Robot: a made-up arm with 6 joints. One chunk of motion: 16 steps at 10 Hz.
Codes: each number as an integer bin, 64 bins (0 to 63) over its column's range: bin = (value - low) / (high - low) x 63, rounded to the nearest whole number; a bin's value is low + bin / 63 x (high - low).
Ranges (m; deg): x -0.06..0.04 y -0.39..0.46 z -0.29..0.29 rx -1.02..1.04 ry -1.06..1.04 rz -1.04..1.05
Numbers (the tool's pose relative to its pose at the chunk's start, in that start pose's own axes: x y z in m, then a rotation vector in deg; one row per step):
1: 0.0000 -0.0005 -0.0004 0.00 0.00 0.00
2: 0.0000 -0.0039 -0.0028 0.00 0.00 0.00
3: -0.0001 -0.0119 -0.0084 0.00 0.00 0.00
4: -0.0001 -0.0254 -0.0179 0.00 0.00 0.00
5: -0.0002 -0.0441 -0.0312 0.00 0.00 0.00
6: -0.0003 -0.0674 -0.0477 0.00 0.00 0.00
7: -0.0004 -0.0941 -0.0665 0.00 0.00 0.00
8: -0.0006 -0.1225 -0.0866 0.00 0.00 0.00
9: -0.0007 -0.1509 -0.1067 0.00 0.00 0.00
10: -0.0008 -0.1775 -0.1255 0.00 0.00 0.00
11: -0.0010 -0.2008 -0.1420 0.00 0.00 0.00
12: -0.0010 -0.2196 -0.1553 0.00 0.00 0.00
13: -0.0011 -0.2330 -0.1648 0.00 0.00 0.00
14: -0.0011 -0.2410 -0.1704 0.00 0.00 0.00
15: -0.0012 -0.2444 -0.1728 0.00 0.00 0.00
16: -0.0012 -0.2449 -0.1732 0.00 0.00 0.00
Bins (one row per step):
1: 38 29 31 31 32 31
2: 38 29 31 31 32 31
3: 38 28 31 31 32 31
4: 38 27 30 31 32 31
5: 38 26 28 31 32 31
6: 38 24 26 31 32 31
7: 38 22 24 31 32 31
8: 37 20 22 31 32 31
9: 37 18 20 31 32 31
10: 37 16 18 31 32 31
11: 37 14 16 31 32 31
12: 37 13 15 31 32 31
13: 37 12 14 31 32 31
14: 37 11 13 31 32 31
15: 37 11 13 31 32 31
16: 37 11 13 31 32 31

